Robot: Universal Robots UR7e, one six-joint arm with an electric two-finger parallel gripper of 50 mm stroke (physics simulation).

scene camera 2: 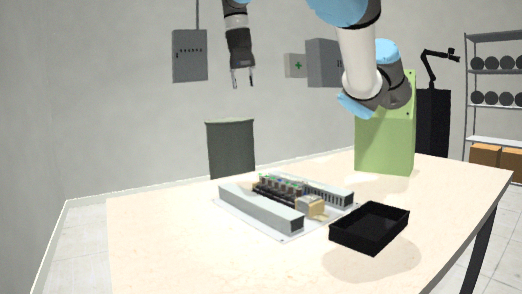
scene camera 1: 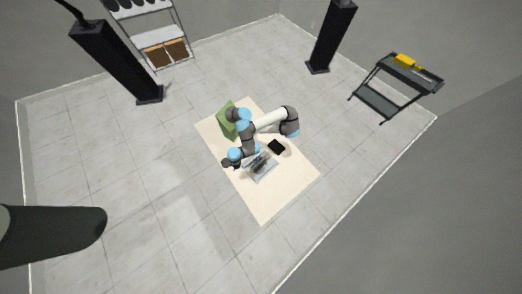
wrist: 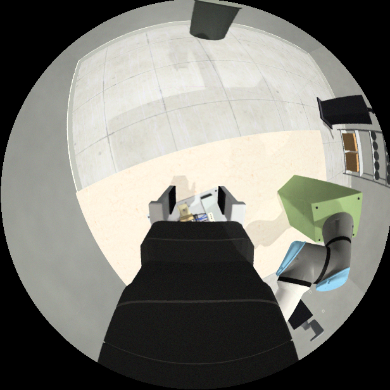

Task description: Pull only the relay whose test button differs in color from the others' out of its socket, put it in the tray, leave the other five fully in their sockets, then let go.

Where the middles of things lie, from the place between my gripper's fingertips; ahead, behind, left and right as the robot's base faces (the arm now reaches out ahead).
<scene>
I see the grey mounting plate (scene camera 2: 310, 224) 60 mm behind my hand, 240 mm to the left of it and 310 mm below it.
</scene>
